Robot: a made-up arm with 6 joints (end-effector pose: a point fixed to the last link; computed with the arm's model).
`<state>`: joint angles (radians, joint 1 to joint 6).
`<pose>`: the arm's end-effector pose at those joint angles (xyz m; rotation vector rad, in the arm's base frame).
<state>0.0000 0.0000 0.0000 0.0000 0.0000 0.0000</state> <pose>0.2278 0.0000 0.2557 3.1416 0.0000 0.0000</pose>
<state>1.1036 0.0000 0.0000 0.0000 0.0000 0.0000</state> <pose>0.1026 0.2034 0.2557 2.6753 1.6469 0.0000</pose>
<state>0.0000 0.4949 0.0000 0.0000 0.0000 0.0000</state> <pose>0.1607 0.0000 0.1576 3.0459 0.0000 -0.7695</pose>
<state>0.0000 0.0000 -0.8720 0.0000 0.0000 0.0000</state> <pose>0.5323 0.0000 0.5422 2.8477 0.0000 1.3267</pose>
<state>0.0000 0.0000 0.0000 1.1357 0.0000 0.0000</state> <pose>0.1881 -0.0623 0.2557 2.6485 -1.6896 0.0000</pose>
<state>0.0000 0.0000 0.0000 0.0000 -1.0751 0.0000</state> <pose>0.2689 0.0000 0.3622 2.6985 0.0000 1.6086</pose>
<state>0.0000 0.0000 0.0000 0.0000 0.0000 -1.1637</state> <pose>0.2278 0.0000 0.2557 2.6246 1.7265 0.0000</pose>
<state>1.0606 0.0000 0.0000 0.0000 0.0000 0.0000</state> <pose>0.1112 0.1988 0.2557 2.7101 1.5890 0.0000</pose>
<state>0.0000 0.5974 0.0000 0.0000 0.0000 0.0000</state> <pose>0.1412 0.0000 0.1421 3.0025 0.0000 -0.9245</pose>
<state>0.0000 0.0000 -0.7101 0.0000 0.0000 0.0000</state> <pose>0.4967 0.0000 0.4705 2.9456 0.0000 1.0921</pose>
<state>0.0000 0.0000 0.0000 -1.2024 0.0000 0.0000</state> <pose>0.1838 0.0641 0.2557 2.5907 1.7770 0.0000</pose>
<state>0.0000 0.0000 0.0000 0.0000 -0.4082 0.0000</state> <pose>0.2570 0.0000 0.2902 3.0764 0.0000 0.6368</pose>
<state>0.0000 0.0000 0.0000 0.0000 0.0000 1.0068</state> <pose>0.2278 0.0000 0.2557 2.7519 -1.5155 0.0000</pose>
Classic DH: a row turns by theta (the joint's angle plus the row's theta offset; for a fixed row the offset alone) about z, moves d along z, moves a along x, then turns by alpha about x. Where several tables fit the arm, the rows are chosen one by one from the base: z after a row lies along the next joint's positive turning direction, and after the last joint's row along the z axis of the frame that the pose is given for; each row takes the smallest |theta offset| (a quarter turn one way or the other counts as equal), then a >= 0, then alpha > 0; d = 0 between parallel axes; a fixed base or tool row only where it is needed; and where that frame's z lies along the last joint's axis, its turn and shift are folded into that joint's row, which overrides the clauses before.
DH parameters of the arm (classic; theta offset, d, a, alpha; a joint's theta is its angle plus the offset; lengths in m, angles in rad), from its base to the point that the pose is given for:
joint 1: 0 0.3395 0 -1.5708
joint 2: -1.385 0 0.393 0
joint 3: 1.385 0 0.0865 -1.5708
joint 4: 0 0.3823 0 1.5708
joint 5: 0 0 0.0687 -1.5708
joint 6: 0 0.0877 0 0

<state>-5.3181 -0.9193 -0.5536 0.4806 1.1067 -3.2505</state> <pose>0.1082 0.1950 0.6282 -1.3025 2.5769 0.8489</pose>
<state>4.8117 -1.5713 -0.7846 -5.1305 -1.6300 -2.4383</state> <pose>-0.1010 0.2443 0.7152 -0.1455 -1.3190 -0.2316</pose>
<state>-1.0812 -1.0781 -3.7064 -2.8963 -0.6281 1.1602</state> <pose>-0.3152 0.6468 0.5738 -1.0110 -0.2303 0.1798</pose>
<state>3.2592 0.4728 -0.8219 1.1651 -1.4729 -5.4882</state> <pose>-0.4739 0.0310 0.3895 -1.3458 -0.7248 0.0610</pose>
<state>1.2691 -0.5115 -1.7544 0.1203 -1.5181 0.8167</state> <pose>0.0120 0.0018 1.0517 0.6251 0.2657 -0.9722</pose>
